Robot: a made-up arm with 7 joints.
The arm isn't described. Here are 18 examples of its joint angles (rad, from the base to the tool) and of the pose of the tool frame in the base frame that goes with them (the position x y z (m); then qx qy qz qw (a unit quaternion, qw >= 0)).
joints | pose
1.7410 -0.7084 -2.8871 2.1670 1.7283 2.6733 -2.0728 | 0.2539 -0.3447 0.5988 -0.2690 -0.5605 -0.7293 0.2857
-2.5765 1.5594 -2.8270 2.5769 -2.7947 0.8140 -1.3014 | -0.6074 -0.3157 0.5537 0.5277 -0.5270 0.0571 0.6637
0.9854 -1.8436 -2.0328 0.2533 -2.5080 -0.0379 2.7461 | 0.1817 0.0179 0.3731 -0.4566 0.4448 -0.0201 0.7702
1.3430 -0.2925 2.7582 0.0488 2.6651 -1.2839 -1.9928 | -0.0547 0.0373 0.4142 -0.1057 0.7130 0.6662 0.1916
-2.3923 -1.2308 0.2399 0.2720 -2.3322 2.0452 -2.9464 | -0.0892 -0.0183 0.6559 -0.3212 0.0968 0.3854 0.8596
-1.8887 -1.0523 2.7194 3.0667 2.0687 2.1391 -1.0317 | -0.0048 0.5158 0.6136 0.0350 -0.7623 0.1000 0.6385
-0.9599 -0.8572 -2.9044 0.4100 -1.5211 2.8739 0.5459 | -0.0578 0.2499 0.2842 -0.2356 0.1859 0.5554 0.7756
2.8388 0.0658 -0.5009 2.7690 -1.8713 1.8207 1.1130 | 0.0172 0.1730 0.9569 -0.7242 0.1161 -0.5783 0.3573
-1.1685 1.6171 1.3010 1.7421 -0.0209 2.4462 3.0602 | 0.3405 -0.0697 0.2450 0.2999 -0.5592 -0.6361 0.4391
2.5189 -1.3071 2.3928 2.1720 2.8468 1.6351 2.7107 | 0.4661 -0.4997 0.3050 0.3623 0.3955 0.6437 0.5459
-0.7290 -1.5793 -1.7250 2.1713 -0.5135 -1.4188 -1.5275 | -0.4657 0.2759 0.3916 -0.2017 -0.4416 -0.5221 0.7012
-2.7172 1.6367 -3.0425 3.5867 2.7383 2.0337 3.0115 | -0.4066 -0.1399 0.0337 -0.8346 -0.2631 -0.4305 0.2212
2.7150 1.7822 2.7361 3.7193 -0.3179 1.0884 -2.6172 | -0.5097 0.2822 0.0446 0.0353 -0.6620 -0.0216 0.7483
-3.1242 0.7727 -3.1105 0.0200 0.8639 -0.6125 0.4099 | 0.1970 -0.1159 0.4710 -0.6061 0.5312 -0.5697 0.1611
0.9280 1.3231 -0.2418 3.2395 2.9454 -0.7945 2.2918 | 0.3983 0.4229 0.3549 0.4757 0.6777 0.5281 0.1887
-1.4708 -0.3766 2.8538 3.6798 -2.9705 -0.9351 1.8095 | -0.0458 0.2225 0.8397 0.0161 -0.3837 -0.9193 0.0855
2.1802 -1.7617 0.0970 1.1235 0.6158 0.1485 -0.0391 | 0.1719 -0.2425 0.7767 -0.0679 -0.1959 -0.1992 0.9578
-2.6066 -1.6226 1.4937 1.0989 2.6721 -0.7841 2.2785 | 0.1864 -0.1915 0.4322 0.5371 0.1281 -0.6615 0.5075
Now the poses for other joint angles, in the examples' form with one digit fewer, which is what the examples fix.
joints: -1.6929 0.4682 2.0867 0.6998 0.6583 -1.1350 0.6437
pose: 0.348 -0.071 0.574 -0.426 0.524 -0.595 0.437
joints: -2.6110 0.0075 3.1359 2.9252 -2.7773 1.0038 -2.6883
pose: 0.036 -0.003 1.051 0.377 0.117 -0.731 0.557
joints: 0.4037 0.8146 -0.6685 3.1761 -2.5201 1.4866 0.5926
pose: 0.337 0.163 0.884 -0.058 -0.339 0.449 0.825
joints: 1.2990 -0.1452 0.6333 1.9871 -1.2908 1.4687 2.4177
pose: -0.046 0.347 0.838 -0.682 0.292 -0.366 0.561
